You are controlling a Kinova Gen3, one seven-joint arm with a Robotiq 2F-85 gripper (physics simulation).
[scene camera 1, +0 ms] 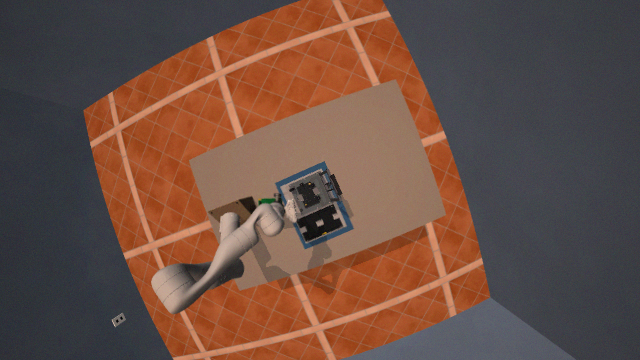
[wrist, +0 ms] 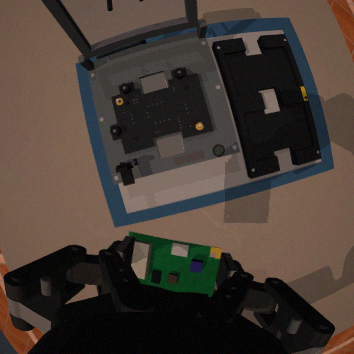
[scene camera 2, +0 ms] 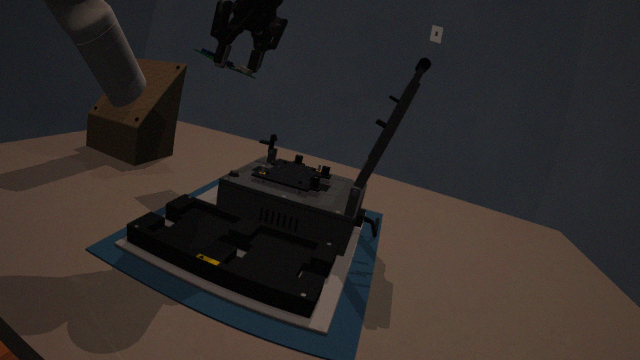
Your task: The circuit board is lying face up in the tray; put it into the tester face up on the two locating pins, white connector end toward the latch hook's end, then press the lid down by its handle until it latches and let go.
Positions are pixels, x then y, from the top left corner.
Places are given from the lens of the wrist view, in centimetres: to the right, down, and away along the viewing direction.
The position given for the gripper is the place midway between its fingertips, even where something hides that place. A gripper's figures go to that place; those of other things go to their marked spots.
gripper (wrist: 175,256): 0, 6, 16
green circuit board (wrist: 179,266): 0, 7, 16
tester lid (wrist: 92,34): -10, -17, 22
black pin plate (wrist: 181,107): 1, -8, 28
The marked spots on the tester lid and the green circuit board are 27 cm apart.
